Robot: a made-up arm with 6 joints.
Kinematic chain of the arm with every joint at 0, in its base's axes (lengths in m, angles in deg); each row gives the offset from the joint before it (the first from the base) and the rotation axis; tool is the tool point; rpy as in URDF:
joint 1: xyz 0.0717 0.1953 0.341 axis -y
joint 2: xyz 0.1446 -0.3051 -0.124 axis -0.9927 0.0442 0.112
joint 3: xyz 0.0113 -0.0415 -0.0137 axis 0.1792 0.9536 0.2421
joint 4: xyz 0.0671 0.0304 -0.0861 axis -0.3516 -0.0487 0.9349
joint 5: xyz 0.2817 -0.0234 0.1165 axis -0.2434 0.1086 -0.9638
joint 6: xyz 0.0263 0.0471 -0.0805 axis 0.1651 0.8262 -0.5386
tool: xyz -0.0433 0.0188 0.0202 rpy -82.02 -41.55 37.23
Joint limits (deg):
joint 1: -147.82..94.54
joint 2: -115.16..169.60
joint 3: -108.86..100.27
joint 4: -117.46..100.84
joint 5: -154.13..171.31
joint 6: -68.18..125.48
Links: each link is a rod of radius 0.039 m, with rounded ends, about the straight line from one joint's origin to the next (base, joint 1, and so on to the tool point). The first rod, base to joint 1, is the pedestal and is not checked.
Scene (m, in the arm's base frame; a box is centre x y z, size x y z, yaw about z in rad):
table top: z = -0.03
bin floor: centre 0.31 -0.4 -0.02 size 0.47 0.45 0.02 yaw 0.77
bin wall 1: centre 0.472 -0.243 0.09 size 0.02 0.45 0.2 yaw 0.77
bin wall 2: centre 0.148 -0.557 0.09 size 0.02 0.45 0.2 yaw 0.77
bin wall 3: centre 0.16 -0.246 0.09 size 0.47 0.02 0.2 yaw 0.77
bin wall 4: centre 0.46 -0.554 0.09 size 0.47 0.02 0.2 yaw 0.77
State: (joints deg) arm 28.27 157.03 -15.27 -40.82 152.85 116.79
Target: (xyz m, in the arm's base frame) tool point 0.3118 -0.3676 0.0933
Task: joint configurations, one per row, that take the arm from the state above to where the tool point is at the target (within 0.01 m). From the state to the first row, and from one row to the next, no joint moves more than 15 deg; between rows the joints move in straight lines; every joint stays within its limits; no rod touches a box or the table.
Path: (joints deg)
1: 27.32 142.56 -17.88 -48.48 150.13 116.90
2: 26.36 128.10 -20.50 -56.15 147.40 117.01
3: 25.41 113.63 -23.11 -63.81 144.68 117.12
4: 24.46 99.16 -25.72 -71.48 141.95 117.23
5: 23.51 84.69 -28.34 -79.14 139.23 117.34
6: 22.55 70.23 -30.95 -86.80 136.50 117.45
7: 21.60 55.76 -33.57 -94.47 133.78 117.56
8: 20.65 41.29 -36.18 -102.13 131.06 117.66
9: 19.69 26.82 -38.79 -109.80 128.33 117.77
10: 18.74 12.36 -41.41 -117.46 125.61 117.88

